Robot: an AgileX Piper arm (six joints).
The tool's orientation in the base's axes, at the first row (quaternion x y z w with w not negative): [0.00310, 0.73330, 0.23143, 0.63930]
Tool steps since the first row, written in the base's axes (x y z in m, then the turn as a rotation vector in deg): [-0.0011, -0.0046, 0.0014, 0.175, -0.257, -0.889]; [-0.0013, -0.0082, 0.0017, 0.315, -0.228, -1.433]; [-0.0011, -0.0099, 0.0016, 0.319, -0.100, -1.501]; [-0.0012, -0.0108, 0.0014, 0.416, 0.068, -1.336]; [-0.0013, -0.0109, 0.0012, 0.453, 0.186, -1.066]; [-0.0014, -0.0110, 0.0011, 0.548, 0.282, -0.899]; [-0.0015, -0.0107, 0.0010, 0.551, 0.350, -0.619]
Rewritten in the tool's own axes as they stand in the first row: [-0.0025, -0.0033, -0.0027, 0.723, -0.586, 0.145]; [-0.0038, -0.0064, -0.0041, 1.216, -0.787, 0.327]; [-0.0043, -0.0080, -0.0045, 1.317, -0.698, 0.379]; [-0.0043, -0.0088, -0.0049, 1.195, -0.519, 0.514]; [-0.0042, -0.0089, -0.0050, 0.971, -0.332, 0.568]; [-0.0041, -0.0090, -0.0051, 0.826, -0.217, 0.677]; [-0.0039, -0.0088, -0.0051, 0.584, -0.061, 0.682]
